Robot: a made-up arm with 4 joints.
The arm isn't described. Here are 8 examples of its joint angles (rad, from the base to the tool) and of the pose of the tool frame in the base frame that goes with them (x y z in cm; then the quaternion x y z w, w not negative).
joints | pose
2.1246 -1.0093 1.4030 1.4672 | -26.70 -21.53 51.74 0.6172 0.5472 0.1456 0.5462
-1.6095 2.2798 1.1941 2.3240 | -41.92 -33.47 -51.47 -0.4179 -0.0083 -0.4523 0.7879
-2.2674 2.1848 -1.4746 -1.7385 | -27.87 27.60 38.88 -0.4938 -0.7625 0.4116 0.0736
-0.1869 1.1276 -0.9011 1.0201 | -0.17 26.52 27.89 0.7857 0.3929 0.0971 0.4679
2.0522 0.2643 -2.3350 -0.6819 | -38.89 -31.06 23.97 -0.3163 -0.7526 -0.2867 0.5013
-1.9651 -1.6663 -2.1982 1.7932 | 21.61 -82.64 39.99 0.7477 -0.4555 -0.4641 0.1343
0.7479 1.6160 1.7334 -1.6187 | -51.40 23.88 17.37 -0.2789 0.2695 -0.7084 0.5897
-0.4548 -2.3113 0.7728 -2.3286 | -47.74 2.35 -6.77 0.6601 0.2249 0.1561 0.6995
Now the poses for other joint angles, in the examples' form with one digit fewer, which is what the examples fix.
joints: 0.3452 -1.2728 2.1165 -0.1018
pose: -0.9 -51.7 6.3 -0.224 -0.650 0.528 0.498
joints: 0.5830 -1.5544 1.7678 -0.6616
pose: 6.4 -55.2 35.2 -0.448 -0.587 0.483 0.472
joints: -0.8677 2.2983 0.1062 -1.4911
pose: 12.4 2.7 -12.6 0.377 -0.371 0.119 0.840
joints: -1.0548 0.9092 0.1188 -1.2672
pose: 20.0 -33.8 -12.0 -0.127 -0.518 -0.135 0.835
